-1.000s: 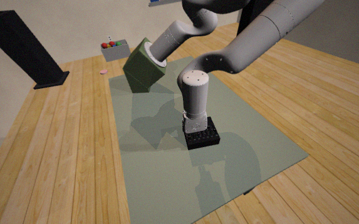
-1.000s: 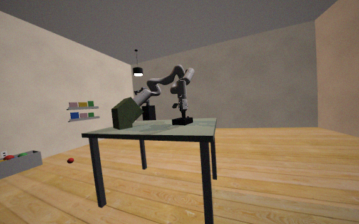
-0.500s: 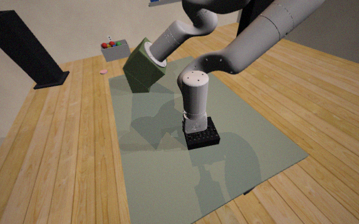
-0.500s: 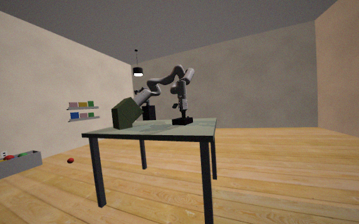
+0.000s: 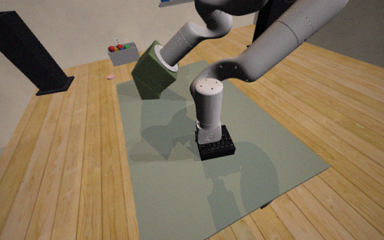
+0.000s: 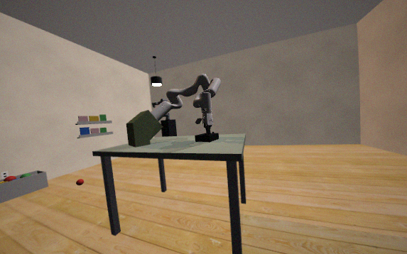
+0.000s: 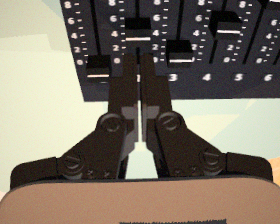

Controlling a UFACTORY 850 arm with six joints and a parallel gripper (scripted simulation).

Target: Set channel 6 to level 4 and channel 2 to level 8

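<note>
Now: the channel 2 cap 30 mm behind my hand and 20 mm below it. The rest, counted from my hand: channel 1 cap 10 mm behind, 20 mm to the right, 20 mm below; then channel 3 cap 10 mm behind, 20 mm to the left, 20 mm below; then channel 4 cap 30 mm behind, 50 mm to the left, 20 mm below.
</note>
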